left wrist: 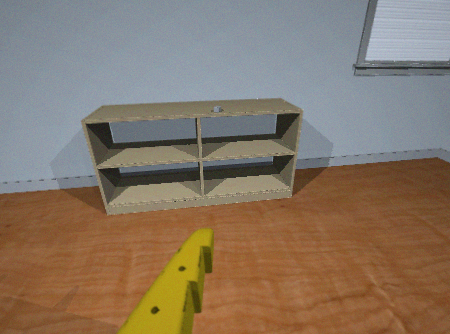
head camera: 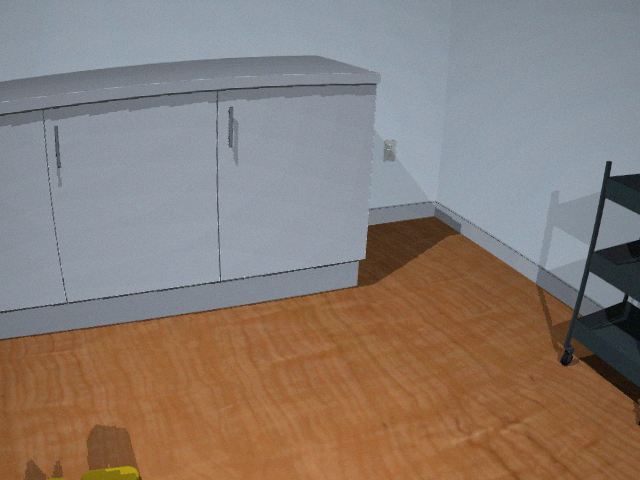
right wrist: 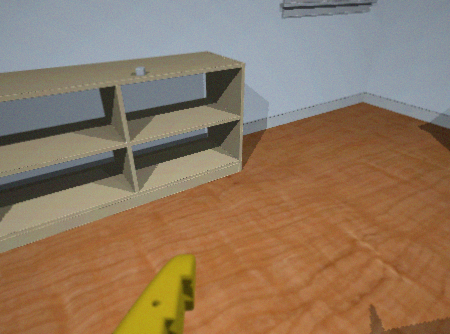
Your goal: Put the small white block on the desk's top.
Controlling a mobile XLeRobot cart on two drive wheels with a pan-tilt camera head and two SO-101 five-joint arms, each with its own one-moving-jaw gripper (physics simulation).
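Frame: origin at the left arm's base, x back, y down, z right, level; metres.
Seen in the pictures: left hand at its tool point: [left wrist: 213, 244]; right hand at its tool point: [right wrist: 194, 274].
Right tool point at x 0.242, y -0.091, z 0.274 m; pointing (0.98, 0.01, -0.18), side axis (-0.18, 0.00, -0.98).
A point is followed by its place in that frame.
A small white block [left wrist: 217, 109] {x 1.487, y 0.148, z 0.357 m} [right wrist: 140, 71] {x 1.487, y 0.148, z 0.362 m} sits on the top board of a beige shelf unit [left wrist: 150, 111] {x 1.449, y 0.165, z 0.746 m} [right wrist: 190, 62] {x 1.704, y 0.165, z 0.137 m}, close to its front edge and right of the middle divider. My left gripper [left wrist: 206, 237] shows one notched yellow jaw in the left wrist view. It is fully open, its moving jaw out of the picture, and far from the block. My right gripper [right wrist: 187, 261] also shows one notched jaw in the right wrist view, fully open and far from the block. A desk cannot be made out in these views. Part of my left arm shows at the head view's bottom edge.
A long white cabinet [head camera: 294, 175] {x -0.069, y 0.243, z -1.900 m} with a grey top stands against the wall in the head view. A dark three-tier cart [head camera: 590, 253] {x -1.042, y 0.316, z -1.413 m} stands at the right. A window [left wrist: 407, 32] {x 2.359, y -0.268, z -0.851 m} is at the upper right of the left wrist view. The wooden floor [head camera: 310, 382] {x -0.120, y 0.775, z -1.390 m} lies before the furniture.
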